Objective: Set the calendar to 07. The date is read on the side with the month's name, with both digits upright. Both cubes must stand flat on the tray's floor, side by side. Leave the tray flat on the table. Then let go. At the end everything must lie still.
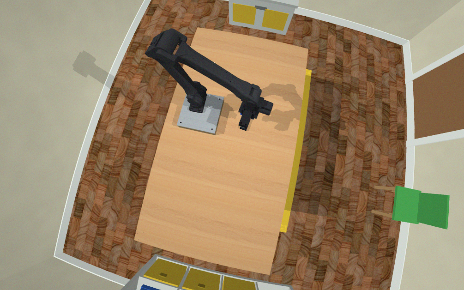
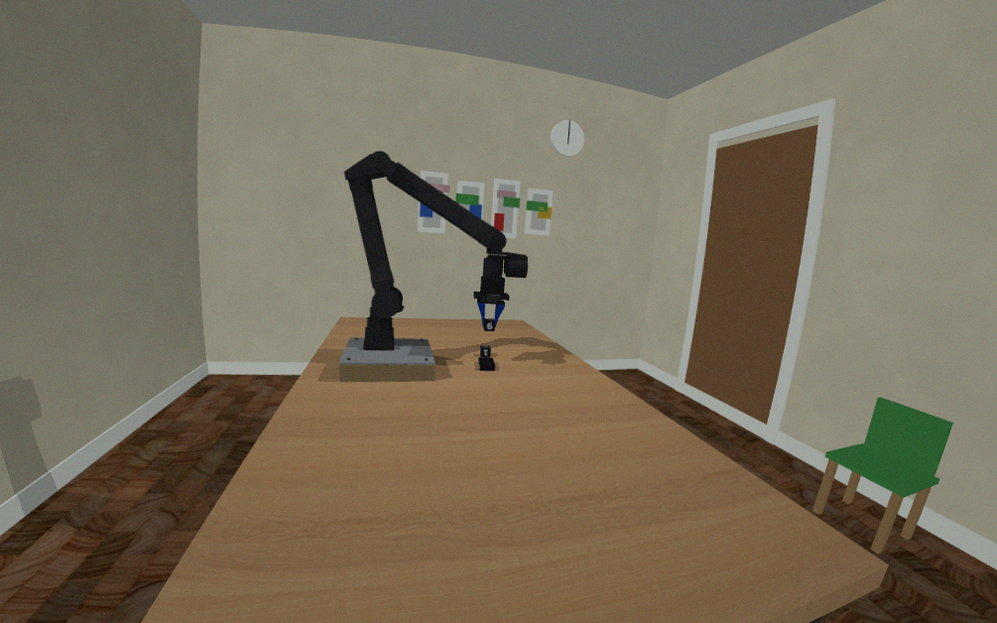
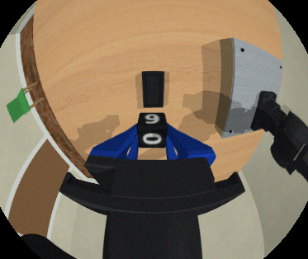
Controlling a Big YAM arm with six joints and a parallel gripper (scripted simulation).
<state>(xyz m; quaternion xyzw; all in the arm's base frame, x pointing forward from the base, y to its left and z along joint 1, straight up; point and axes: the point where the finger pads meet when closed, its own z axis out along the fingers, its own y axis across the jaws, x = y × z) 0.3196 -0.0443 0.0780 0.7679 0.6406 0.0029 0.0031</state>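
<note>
The black tray is 12 cm below my hand, 2 cm to the right of it and 1 cm behind it. Also, from my hand: black cube: right at my hand.
</note>
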